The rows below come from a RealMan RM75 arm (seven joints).
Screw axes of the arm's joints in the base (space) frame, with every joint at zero. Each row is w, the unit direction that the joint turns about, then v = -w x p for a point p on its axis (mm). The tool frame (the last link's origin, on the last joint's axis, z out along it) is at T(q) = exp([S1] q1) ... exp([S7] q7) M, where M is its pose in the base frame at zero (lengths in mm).
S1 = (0, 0, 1, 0, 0, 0)
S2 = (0, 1, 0, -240.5, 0, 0)
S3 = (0, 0, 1, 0, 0, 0)
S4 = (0, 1, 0, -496.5, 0, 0)
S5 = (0, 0, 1, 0, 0, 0)
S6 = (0, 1, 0, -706.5, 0, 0)
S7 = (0, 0, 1, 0, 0, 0)
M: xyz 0 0 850.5 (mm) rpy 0 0 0 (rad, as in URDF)
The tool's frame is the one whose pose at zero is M.
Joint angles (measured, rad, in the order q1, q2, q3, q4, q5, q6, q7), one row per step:
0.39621 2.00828 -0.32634 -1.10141 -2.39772 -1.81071 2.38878
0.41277 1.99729 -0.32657 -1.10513 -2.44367 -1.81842 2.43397
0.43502 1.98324 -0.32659 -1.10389 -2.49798 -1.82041 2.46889
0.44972 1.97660 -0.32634 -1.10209 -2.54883 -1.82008 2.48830
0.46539 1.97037 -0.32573 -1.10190 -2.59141 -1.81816 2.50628
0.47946 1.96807 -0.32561 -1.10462 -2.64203 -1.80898 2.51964
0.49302 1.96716 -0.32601 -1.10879 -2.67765 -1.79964 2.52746
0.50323 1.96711 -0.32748 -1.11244 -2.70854 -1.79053 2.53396
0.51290 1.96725 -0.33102 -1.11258 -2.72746 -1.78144 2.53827
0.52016 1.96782 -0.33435 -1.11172 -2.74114 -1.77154 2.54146
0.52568 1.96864 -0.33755 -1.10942 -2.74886 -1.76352 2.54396
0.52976 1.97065 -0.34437 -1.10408 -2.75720 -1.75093 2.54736
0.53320 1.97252 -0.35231 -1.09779 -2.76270 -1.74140 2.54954
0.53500 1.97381 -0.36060 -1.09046 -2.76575 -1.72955 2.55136
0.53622 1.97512 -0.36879 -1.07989 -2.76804 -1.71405 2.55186
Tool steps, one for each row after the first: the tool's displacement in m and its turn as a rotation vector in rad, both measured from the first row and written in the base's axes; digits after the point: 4 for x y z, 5 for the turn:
0.0008 0.0020 0.0031 -0.02698 -0.01362 -0.04652
0.0018 0.0058 0.0069 -0.05259 -0.03978 -0.08753
0.0041 0.0070 0.0080 -0.07638 -0.06586 -0.12156
0.0052 0.0093 0.0100 -0.09216 -0.08986 -0.14877
0.0077 0.0111 0.0112 -0.10586 -0.12408 -0.17870
0.0083 0.0140 0.0126 -0.11150 -0.15223 -0.19435
0.0092 0.0160 0.0136 -0.11633 -0.17747 -0.20871
0.0089 0.0188 0.0138 -0.11909 -0.19478 -0.21404
0.0089 0.0213 0.0136 -0.11954 -0.20853 -0.21781
0.0086 0.0233 0.0130 -0.11988 -0.21648 -0.21910
0.0089 0.0253 0.0113 -0.12197 -0.22585 -0.22229
0.0088 0.0270 0.0091 -0.12684 -0.23247 -0.22258
0.0093 0.0286 0.0070 -0.12940 -0.23878 -0.22305
0.0102 0.0302 0.0045 -0.13098 -0.24481 -0.22351

